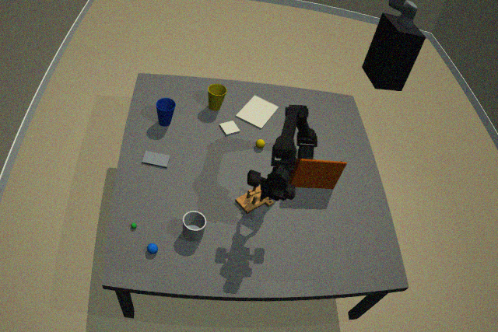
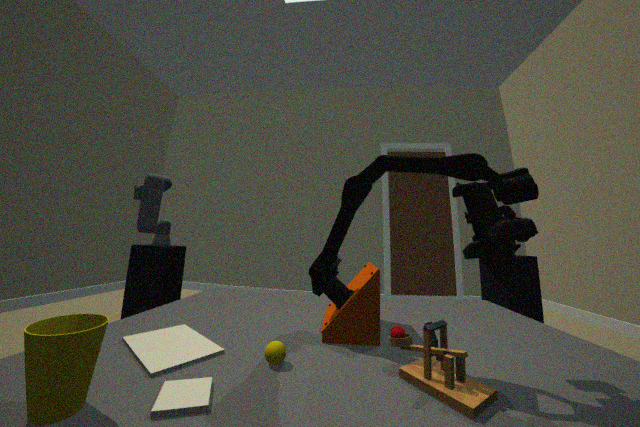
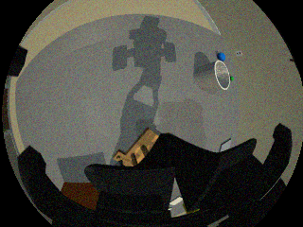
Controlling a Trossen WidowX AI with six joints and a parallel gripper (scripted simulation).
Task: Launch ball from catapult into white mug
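Now: gripper tip 17 cm to the left of the red ball, 12 cm past it and 12 cm above it. Also, from my gripper tip: blue ball (43 cm ahead, 16 cm below, 12 cm to the left); then wooden catapult (13 cm to the right, 13 cm below, 7 cm behind); then white mug (25 cm ahead, 15 cm below, 4 cm to the left).
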